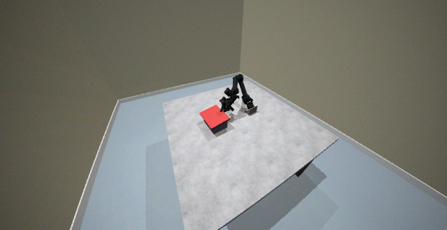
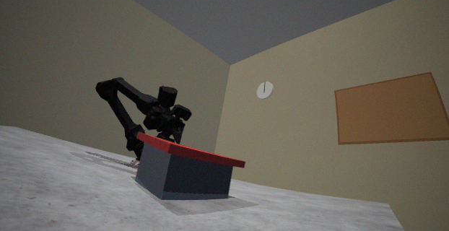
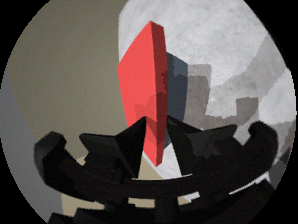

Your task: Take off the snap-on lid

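Now: the lid 80 mm ahead of my gripper tip. Round my gripper tip: dark blue storage box (70 mm ahead, 60 mm below).
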